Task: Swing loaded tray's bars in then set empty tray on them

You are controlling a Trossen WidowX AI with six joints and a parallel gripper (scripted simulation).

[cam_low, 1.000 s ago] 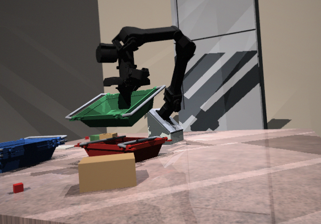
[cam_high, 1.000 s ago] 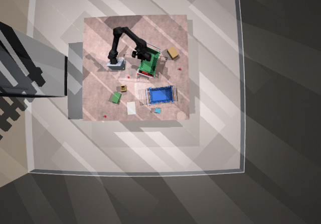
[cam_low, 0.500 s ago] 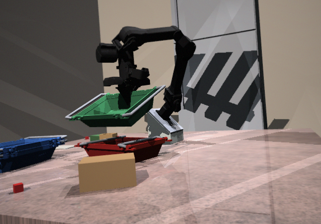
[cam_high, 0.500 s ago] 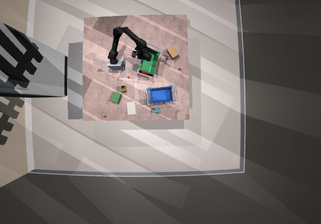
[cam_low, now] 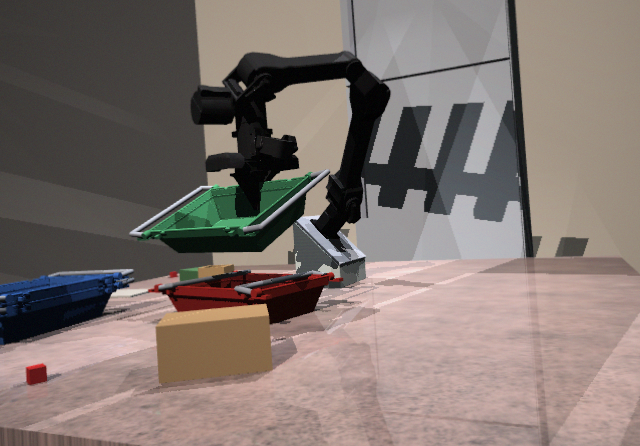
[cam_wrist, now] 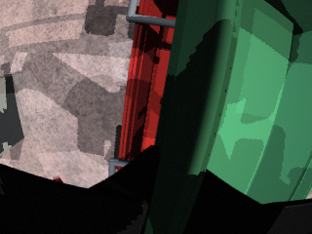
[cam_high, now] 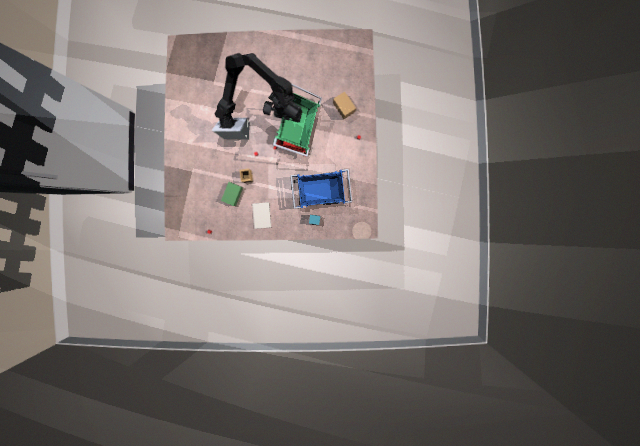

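The green tray is 80 mm ahead of my gripper tip and 10 mm to the right of it. Round my gripper tip: white card: 530 mm to the right, 180 mm below, 90 mm behind; green block: 430 mm to the right, 280 mm behind, 160 mm below; small tan box: 310 mm to the right, 210 mm behind, 170 mm below.
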